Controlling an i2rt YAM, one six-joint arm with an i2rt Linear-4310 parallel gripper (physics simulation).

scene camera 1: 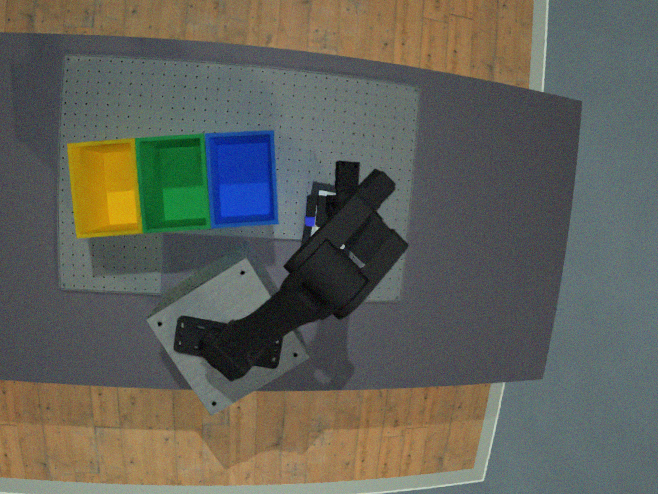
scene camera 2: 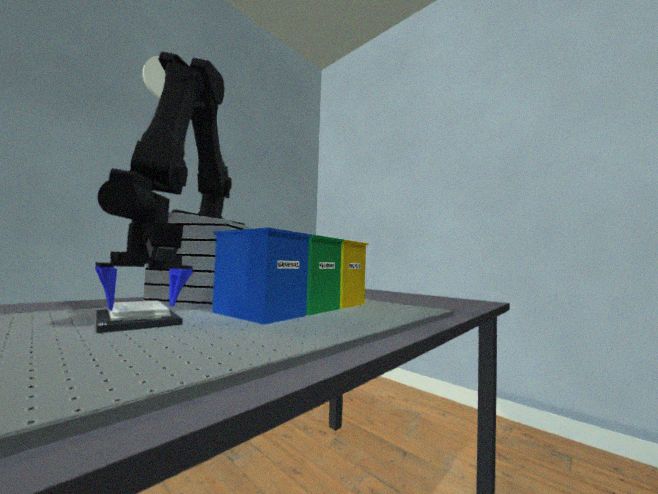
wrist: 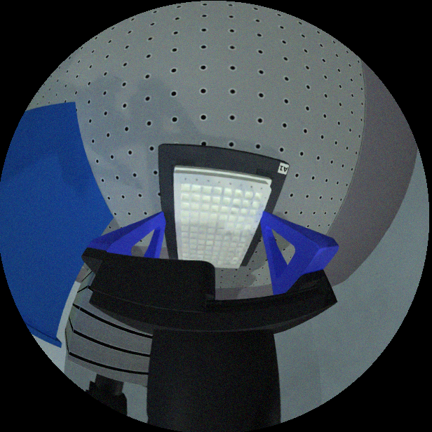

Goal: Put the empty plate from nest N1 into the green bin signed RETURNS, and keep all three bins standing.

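Where they show: gripper, fingertip midpoint: [scene camera 2: 143, 308]; arm's base at its link origin: [scene camera 1: 228, 341] [scene camera 2: 209, 220].
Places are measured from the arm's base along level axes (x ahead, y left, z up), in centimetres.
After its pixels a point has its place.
A white plate with a grid of wells [scene camera 1: 325, 193] @(z -20.9, x 30.8, y -16.3 cm) [scene camera 2: 139, 313] @(z -21.2, x 31.2, y -19.6 cm) [wrist: 220, 200] sits in a black nest [scene camera 1: 317, 186] @(z -22.3, x 32.0, y -14.3 cm) [scene camera 2: 140, 323] @(z -22.5, x 33.2, y -19.6 cm) [wrist: 215, 152]. The nest has a small white label at one corner, upside down in the wrist view. My gripper [scene camera 2: 141, 306] @(z -21.0, x 27.2, y -18.7 cm) [wrist: 212, 216] is open, its blue fingers pointing down on either side of the plate, with the tips near its top level. The arm hides most of the plate from above. The green bin [scene camera 1: 175, 230] @(z -5.5, x 18.3, y 13.5 cm) [scene camera 2: 325, 289] @(z -18.1, x 35.3, y 17.3 cm) stands upright and its inside looks empty; its sign is blurred.
The blue bin [scene camera 1: 241, 132] @(z -5.5, x 38.9, y 4.6 cm) [scene camera 2: 239, 276] @(z -15.0, x 32.3, y -2.9 cm) [wrist: 45, 200] stands upright between the nest and the green bin. The yellow bin [scene camera 1: 108, 233] @(z -5.5, x 15.5, y 26.3 cm) [scene camera 2: 353, 284] @(z -17.4, x 32.1, y 29.8 cm) stands upright on the far side. The arm's pedestal [scene camera 1: 212, 287] @(z -1.3, x 9.7, y 4.6 cm) [scene camera 2: 196, 260] @(z -12.1, x 10.6, y -5.7 cm) [wrist: 110, 345] is beside the pegboard [scene camera 1: 186, 90] @(z -23.5, x 47.8, y 19.7 cm) [scene camera 2: 212, 361] @(z -23.4, x 54.6, y -14.7 cm) [wrist: 190, 75].
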